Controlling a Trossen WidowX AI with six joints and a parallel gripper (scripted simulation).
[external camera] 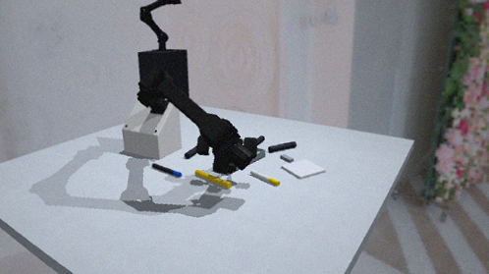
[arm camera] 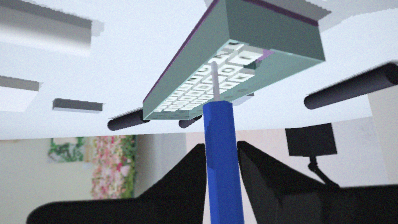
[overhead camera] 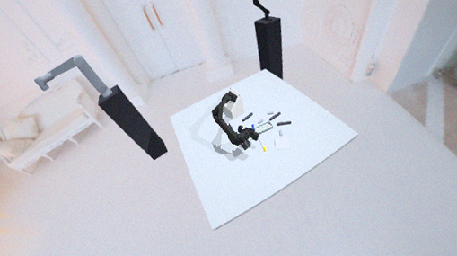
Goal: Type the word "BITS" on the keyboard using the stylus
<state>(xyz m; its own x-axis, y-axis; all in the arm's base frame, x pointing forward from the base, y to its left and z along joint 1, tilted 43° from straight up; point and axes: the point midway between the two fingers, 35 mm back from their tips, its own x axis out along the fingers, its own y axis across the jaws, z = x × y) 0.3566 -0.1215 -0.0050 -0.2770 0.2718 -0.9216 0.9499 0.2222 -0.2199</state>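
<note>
Right now my gripper tip is 2 cm past the yellow marker, 10 cm to the left of it and 6 cm above it. The rest, counted from my gripper tip: blue stylus: 1 cm below; then white pad: 22 cm ahead, 11 cm to the left, 7 cm below; then yellow-tipped pen: 14 cm ahead, 2 cm to the right, 7 cm below.
</note>
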